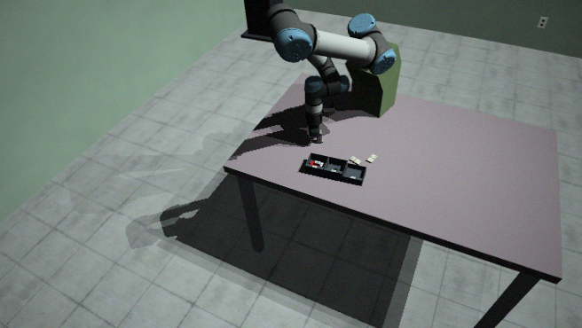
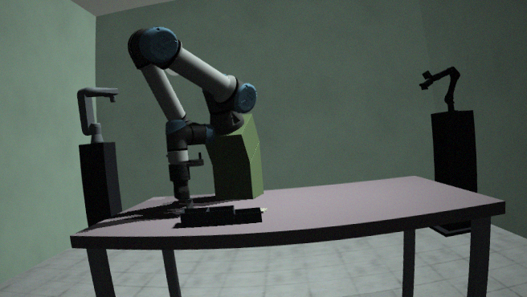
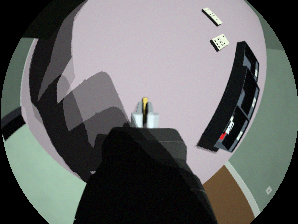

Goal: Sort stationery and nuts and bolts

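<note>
The small grey object is 160 mm ahead of my hand, 60 mm to the left of it and 10 mm above it. The rest, counted from my hand: red item (160 mm ahead, 60 mm to the left); yellow thing (10 mm to the right, 10 mm below).
</note>
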